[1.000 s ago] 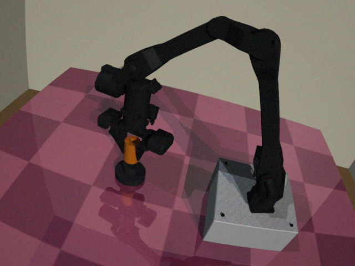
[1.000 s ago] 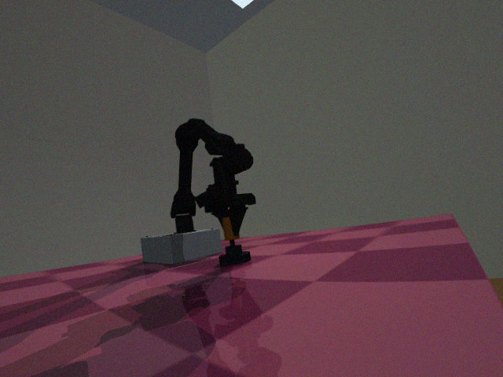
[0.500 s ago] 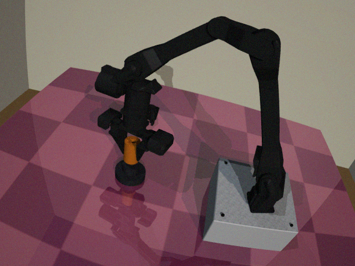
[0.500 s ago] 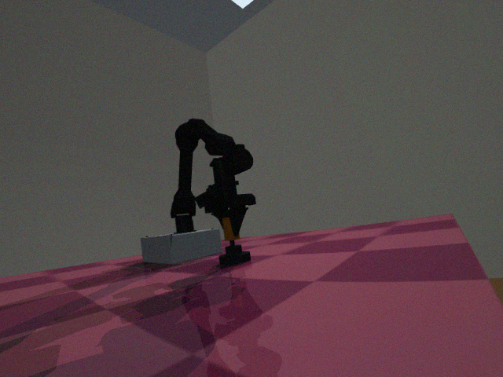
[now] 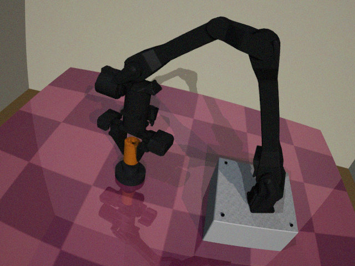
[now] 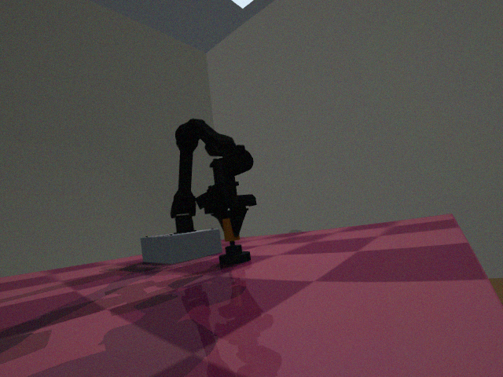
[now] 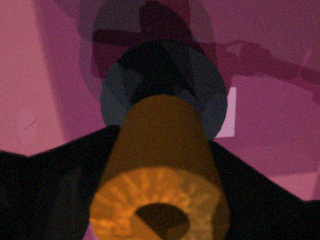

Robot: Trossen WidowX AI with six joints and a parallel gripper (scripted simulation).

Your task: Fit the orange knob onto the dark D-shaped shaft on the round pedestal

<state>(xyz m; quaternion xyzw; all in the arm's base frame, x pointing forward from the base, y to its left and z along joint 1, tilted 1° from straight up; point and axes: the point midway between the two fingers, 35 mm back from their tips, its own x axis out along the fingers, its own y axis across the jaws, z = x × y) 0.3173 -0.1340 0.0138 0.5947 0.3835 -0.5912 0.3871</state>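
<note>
Now: gripper tip 4 cm above the round pedestal. Round my gripper tip: orange knob (2 cm above).
</note>
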